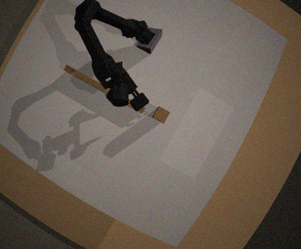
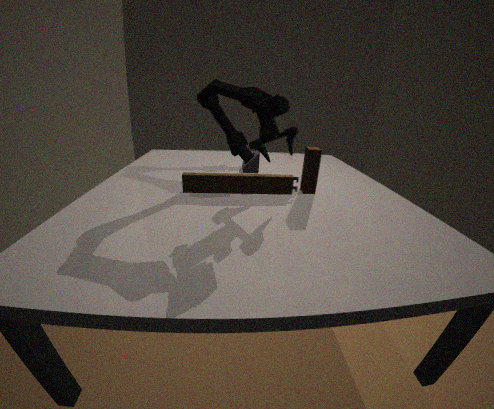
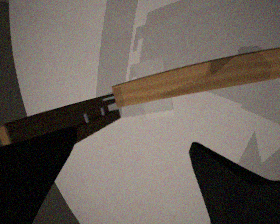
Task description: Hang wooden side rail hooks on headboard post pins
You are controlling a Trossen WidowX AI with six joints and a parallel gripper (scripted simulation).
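My gripper tip is now 10 mm short of the headboard post, 120 mm to the right of it and 40 mm above it.
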